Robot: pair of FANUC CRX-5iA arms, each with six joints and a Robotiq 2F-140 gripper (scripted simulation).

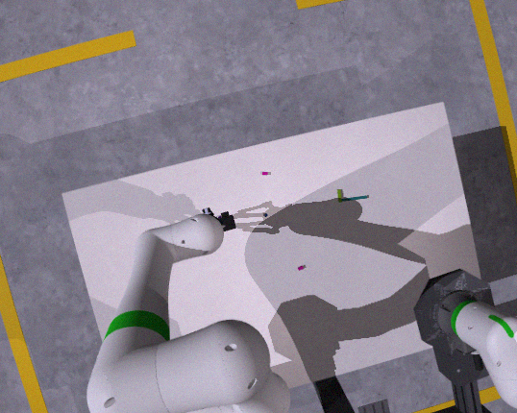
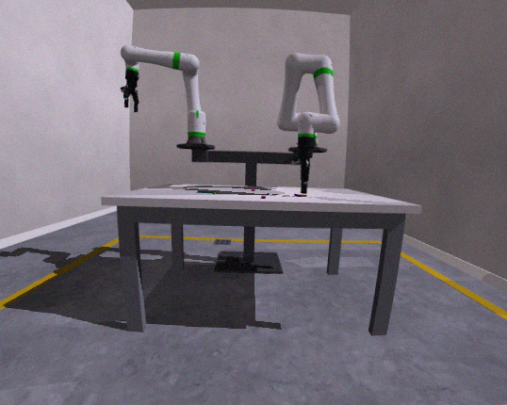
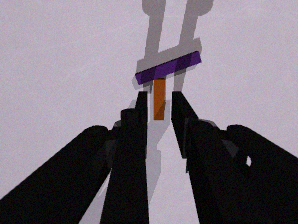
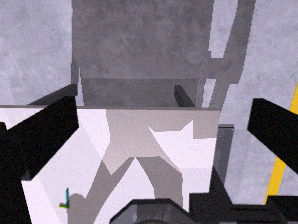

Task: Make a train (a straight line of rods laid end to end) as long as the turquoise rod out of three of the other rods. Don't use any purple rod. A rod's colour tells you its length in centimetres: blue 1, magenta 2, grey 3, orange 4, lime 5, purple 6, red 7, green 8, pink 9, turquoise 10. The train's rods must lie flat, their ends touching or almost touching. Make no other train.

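My left gripper is now 50 mm above the orange rod. The rest, counted from my left hand: lime rod (490 mm to the right, 50 mm below, 10 mm behind); then purple rod (50 mm below, 30 mm to the right, 10 mm behind); then blue rod (200 mm to the right, 50 mm below, 20 mm behind).
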